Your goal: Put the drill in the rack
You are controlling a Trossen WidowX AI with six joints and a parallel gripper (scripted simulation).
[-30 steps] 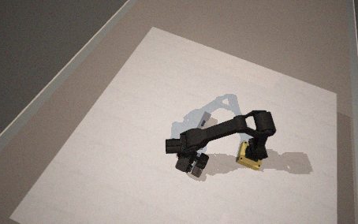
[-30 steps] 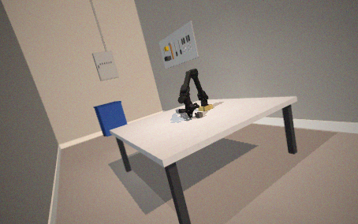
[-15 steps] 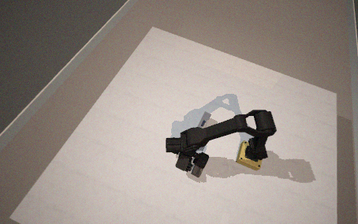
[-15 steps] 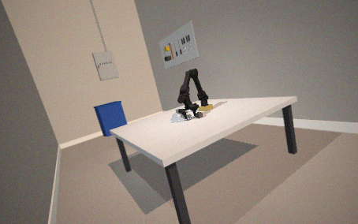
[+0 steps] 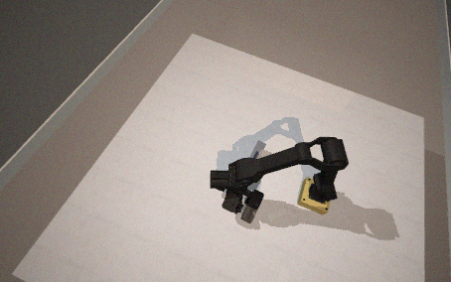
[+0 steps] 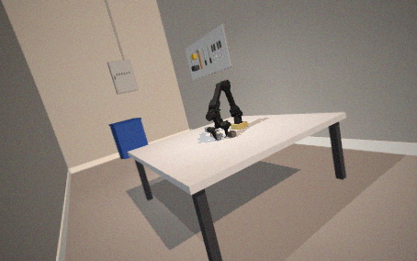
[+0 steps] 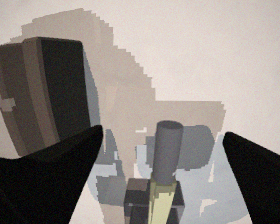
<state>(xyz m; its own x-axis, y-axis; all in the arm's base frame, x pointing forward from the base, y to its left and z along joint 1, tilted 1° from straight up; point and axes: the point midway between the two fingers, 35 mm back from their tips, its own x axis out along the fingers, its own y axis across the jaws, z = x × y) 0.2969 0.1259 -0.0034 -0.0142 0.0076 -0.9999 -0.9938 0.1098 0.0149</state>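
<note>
My gripper tip is now 10 mm past the drill, 40 mm to the left of it and 40 mm below it. Also, from my gripper tip: grey fixture: 20 mm behind, 140 mm to the right, 40 mm above.
</note>
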